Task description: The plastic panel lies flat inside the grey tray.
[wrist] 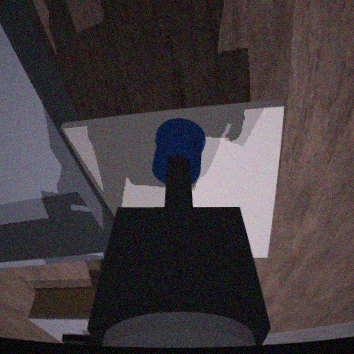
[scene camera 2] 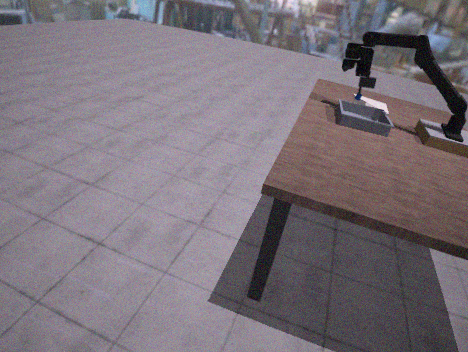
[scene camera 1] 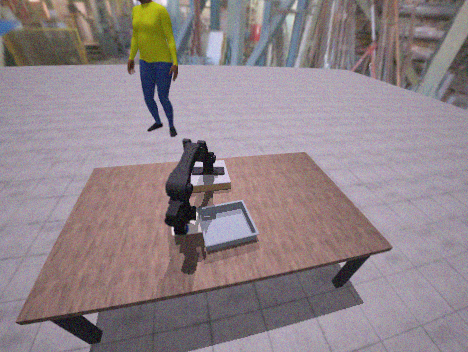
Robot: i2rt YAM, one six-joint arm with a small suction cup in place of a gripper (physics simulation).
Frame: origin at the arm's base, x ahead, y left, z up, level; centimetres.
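Seen in the pictures: hand at its tool point: (wrist: pixel 178 135) (scene camera 2: pixel 357 100); arm's base at its link origin: (scene camera 2: pixel 451 133) (scene camera 1: pixel 208 171).
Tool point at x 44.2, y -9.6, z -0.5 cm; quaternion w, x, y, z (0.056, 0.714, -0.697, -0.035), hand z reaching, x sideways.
Observation:
Pixels of each thing's top centre, then the offset from my tool point to it. Level surfaces: height alone.
- white plastic panel at its top centre: (wrist: pixel 188 224) (scene camera 1: pixel 185 216) (scene camera 2: pixel 372 100) dx -6.7, dy -0.9, dz +1.8 cm
- grey tray at its top centre: (scene camera 1: pixel 226 220) (scene camera 2: pixel 364 111) dx -5.1, dy +18.6, dz +0.3 cm
- wooden table at its surface level: dz -4.7 cm
The white plastic panel (scene camera 1: pixel 195 226) (scene camera 2: pixel 374 103) (wrist: pixel 239 175) hangs from my blue suction cup (scene camera 1: pixel 187 228) (scene camera 2: pixel 358 97) (wrist: pixel 179 147), which presses on its top face. The panel is off the table, about level with the rim of the grey tray (scene camera 1: pixel 229 227) (scene camera 2: pixel 362 122) (wrist: pixel 24 140). It is beside the tray's left wall as scene camera 1 shows it, and in the wrist view its near edge reaches over that wall. The tray is empty inside.
The arm stands on a pale block (scene camera 1: pixel 213 183) behind the tray on the wooden table (scene camera 1: pixel 302 209) (scene camera 2: pixel 337 167). A person in a yellow top (scene camera 1: pixel 154 52) walks on the floor beyond the table's far edge.

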